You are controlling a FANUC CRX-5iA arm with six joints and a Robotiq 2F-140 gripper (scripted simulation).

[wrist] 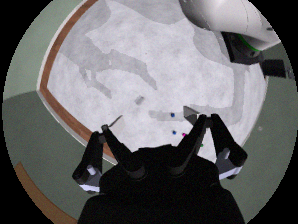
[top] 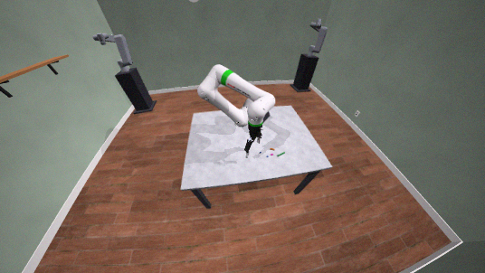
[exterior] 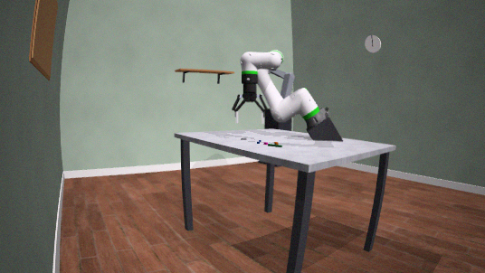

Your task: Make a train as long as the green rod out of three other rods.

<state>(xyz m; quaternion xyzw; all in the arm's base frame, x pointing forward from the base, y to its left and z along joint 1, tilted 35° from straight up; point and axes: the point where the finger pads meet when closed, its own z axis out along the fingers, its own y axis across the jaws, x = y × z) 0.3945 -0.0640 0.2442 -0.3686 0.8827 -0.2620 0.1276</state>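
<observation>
Right now my hand is 5 cm to the left of the grey rod and 10 cm above it. Also, from my hand: orange rod 2 cm behind, 19 cm to the left, 10 cm below; green rod 4 cm ahead, 25 cm to the left, 10 cm below; magenta rod 3 cm ahead, 17 cm to the left, 10 cm below.
</observation>
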